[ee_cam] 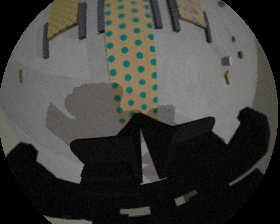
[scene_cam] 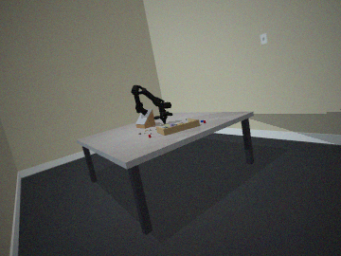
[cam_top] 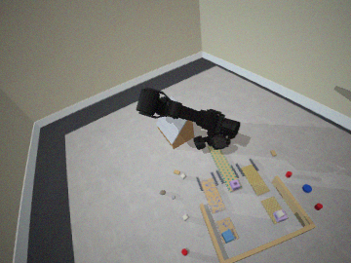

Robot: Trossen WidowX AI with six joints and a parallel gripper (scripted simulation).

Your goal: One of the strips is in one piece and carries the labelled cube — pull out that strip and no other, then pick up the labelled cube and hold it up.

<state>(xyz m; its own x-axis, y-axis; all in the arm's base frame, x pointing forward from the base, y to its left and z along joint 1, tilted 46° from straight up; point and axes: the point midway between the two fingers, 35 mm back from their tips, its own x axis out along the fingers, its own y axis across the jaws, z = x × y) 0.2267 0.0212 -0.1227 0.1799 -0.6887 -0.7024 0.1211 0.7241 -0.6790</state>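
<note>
The strip is 100 mm ahead of my gripper tip and 10 mm to the right of it.
</note>
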